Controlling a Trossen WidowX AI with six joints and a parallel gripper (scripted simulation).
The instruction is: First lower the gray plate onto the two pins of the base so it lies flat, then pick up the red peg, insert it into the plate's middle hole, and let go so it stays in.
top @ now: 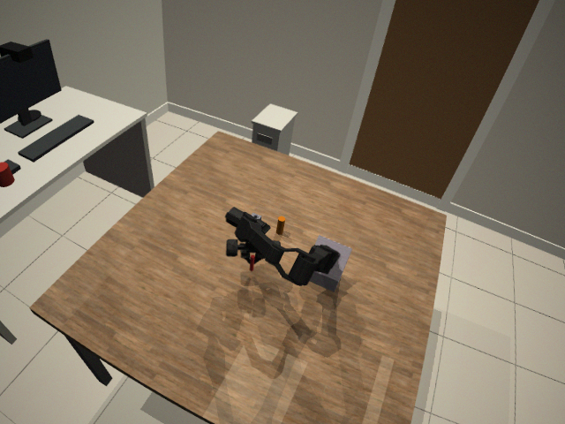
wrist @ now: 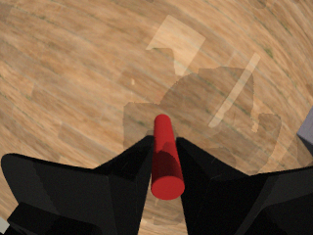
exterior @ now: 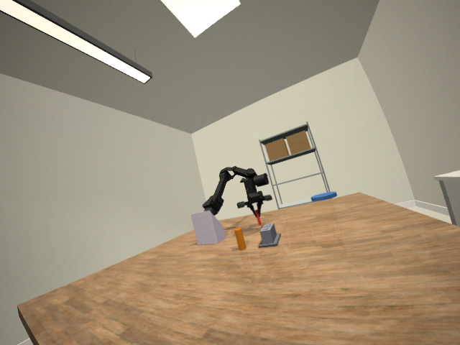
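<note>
Now: the gray plate 18 cm to the right of my gripper tip, 12 cm ahead of it and 2 cm below it. The rest, counted from my gripper tip: orange cylinder: 25 cm to the right, 3 cm below, 2 cm ahead; dark base: 18 cm to the right, 12 cm ahead, 6 cm below; red peg: right at my gripper tip.
</note>
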